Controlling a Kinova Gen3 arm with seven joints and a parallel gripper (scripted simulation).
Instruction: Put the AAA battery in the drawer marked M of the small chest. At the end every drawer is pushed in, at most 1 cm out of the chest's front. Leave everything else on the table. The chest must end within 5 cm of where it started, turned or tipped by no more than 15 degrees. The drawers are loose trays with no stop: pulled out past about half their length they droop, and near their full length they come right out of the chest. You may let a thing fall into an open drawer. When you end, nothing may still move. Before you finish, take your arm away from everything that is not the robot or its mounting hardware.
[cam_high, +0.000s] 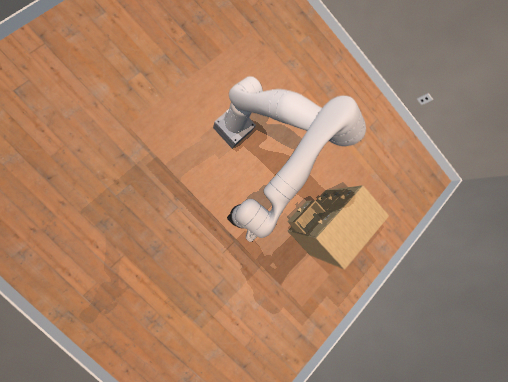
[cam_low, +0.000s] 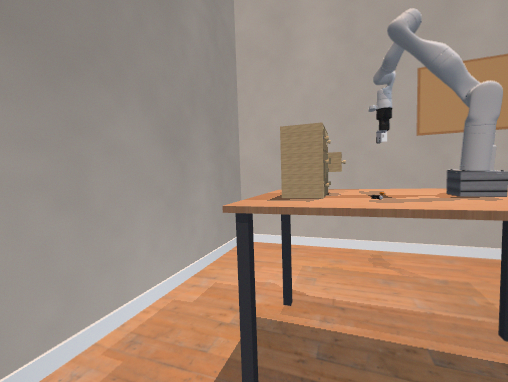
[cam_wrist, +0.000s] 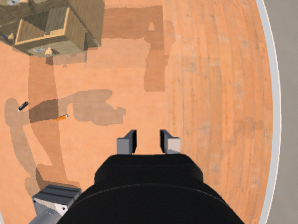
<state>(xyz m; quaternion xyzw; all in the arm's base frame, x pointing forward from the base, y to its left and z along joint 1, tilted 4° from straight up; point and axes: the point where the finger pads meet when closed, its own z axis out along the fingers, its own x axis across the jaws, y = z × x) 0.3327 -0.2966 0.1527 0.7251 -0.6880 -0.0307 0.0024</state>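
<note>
Now: the AAA battery 30 cm to the left of my hand and 27 cm below it. Also, from my hand: black battery 48 cm to the left, 27 cm below, 3 cm ahead; drawer 26 cm ahead, 25 cm to the left, 14 cm below.
</note>
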